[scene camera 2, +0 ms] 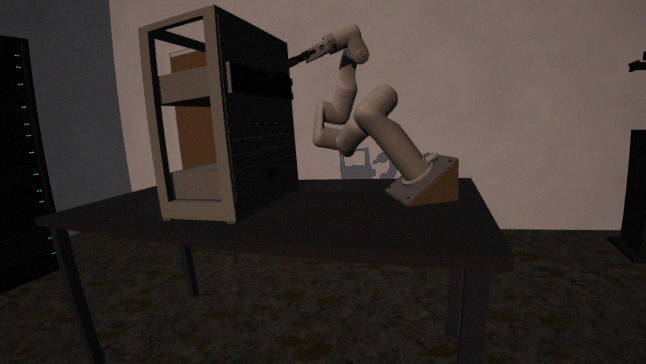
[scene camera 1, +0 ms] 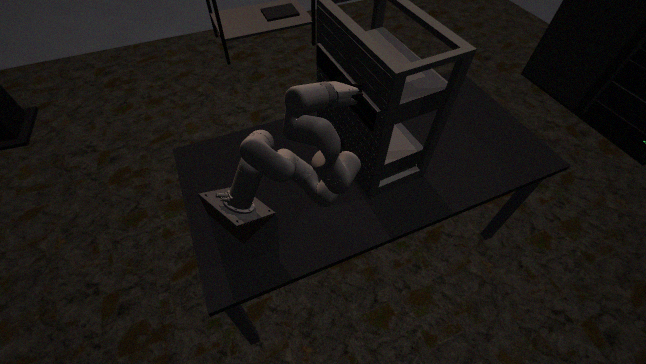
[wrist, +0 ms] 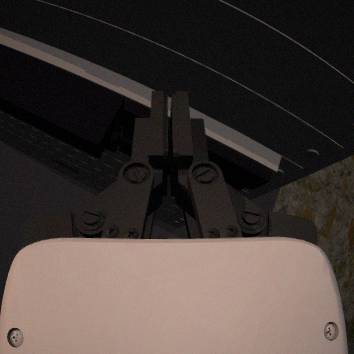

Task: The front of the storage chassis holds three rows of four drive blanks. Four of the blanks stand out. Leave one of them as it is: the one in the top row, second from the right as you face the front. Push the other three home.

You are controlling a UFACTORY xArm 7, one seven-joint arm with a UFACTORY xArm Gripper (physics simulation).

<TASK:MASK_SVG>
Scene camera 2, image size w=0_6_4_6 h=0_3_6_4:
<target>open-frame rack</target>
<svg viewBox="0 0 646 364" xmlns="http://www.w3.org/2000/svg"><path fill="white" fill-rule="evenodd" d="M216 5L200 8L138 28L149 137L161 214L164 221L188 219L226 221L227 224L236 224L243 217L299 187L292 110L293 93L291 86L293 83L290 78L289 68L285 63L288 60L287 43ZM161 106L211 107L217 162L170 172ZM155 39L205 52L207 66L158 76ZM205 43L165 30L203 19Z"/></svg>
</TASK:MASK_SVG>
